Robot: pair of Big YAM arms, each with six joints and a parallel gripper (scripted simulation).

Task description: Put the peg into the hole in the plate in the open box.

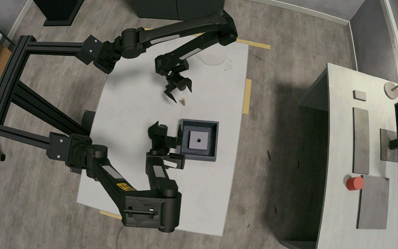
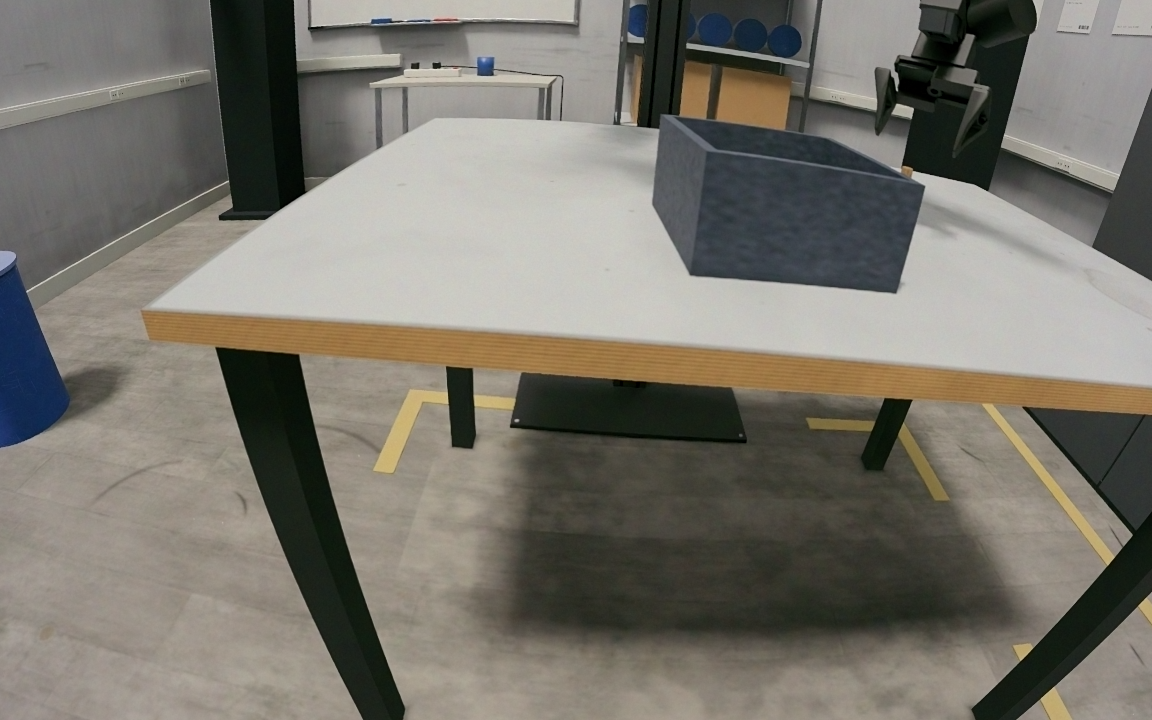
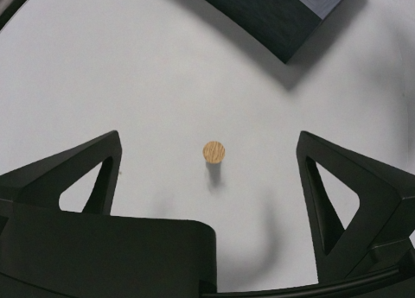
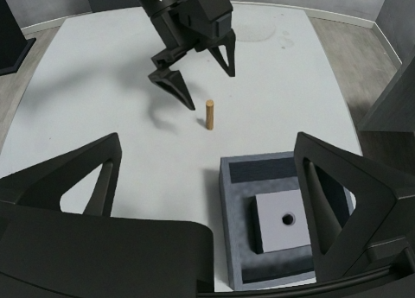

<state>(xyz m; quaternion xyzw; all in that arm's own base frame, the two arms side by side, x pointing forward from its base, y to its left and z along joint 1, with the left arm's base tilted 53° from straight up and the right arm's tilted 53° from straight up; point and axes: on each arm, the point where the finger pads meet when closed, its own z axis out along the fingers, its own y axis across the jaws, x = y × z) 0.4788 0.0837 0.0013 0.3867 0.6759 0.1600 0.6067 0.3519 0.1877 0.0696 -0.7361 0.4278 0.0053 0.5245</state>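
Right now the wooden peg is 8 cm below my left hand. Also, from my left hand: dark box (20 cm to the right, 11 cm ahead, 9 cm below).
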